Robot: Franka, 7 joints.
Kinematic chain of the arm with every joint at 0, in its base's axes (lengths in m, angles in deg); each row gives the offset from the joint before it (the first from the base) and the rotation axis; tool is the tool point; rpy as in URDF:
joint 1: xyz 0 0 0.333 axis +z
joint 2: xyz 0 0 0 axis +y
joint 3: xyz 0 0 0.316 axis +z
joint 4: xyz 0.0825 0 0 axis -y
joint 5: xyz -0.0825 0 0.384 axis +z
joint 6: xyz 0 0 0 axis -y
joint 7: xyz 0.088 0 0 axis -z
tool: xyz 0 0 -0.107 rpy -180 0 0
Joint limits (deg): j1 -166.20..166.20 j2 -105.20..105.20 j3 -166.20..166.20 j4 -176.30..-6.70 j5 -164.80..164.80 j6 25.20..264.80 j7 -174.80..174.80
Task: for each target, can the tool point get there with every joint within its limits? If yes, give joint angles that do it. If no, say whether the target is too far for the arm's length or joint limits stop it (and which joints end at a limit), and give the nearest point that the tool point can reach.
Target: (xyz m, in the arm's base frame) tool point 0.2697 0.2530 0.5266
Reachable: yes | joints -86.10 58.73 132.95 -149.95 52.67 132.75 -69.18
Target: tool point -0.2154 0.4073 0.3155
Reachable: yes | joints 23.71 -68.88 83.61 -151.16 -37.85 209.43 144.48
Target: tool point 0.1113 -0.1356 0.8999
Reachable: yes | joints -67.48 -60.55 2.28 -121.33 123.24 126.63 -80.22
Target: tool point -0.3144 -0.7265 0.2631
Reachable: yes | joints -134.83 64.56 39.06 -53.37 -13.39 113.36 -9.57
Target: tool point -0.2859 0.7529 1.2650
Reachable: no: too far | nearest point -0.1991 0.5244 0.9821 | short by 0.374 m
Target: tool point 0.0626 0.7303 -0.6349
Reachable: no: too far | nearest point 0.0463 0.5403 -0.2934 | short by 0.391 m
